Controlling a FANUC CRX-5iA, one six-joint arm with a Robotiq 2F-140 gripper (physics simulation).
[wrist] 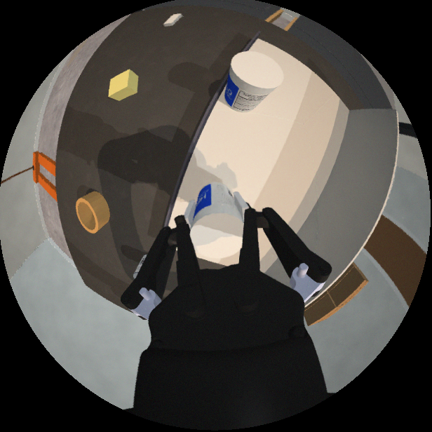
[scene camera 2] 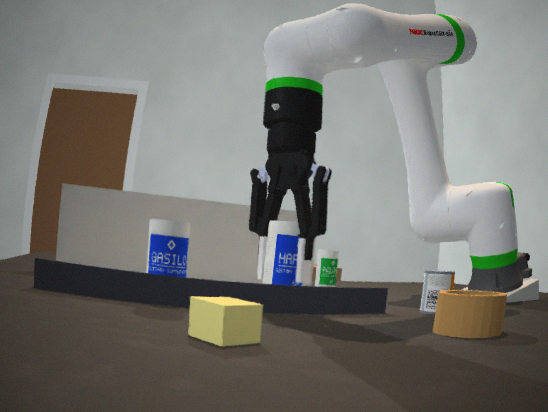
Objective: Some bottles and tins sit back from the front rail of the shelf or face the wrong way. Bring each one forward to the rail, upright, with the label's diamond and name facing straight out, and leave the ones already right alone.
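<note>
My gripper is shut on a large white bottle with a blue label. The bottle is upright behind the front rail. Its label reads "HA" and a cut-off letter in the scene view, turned toward one side; a diamond cannot be made out. Its base is hidden by the rail. A white GASILO bottle stands upright at the rail, diamond and name facing out. A small bottle with a green label stands upright to the right of the held bottle in the scene view.
A yellow block and a tan ring are on the table before the rail. A tin stands behind the ring, off the shelf's right end. The shelf's back panel rises behind.
</note>
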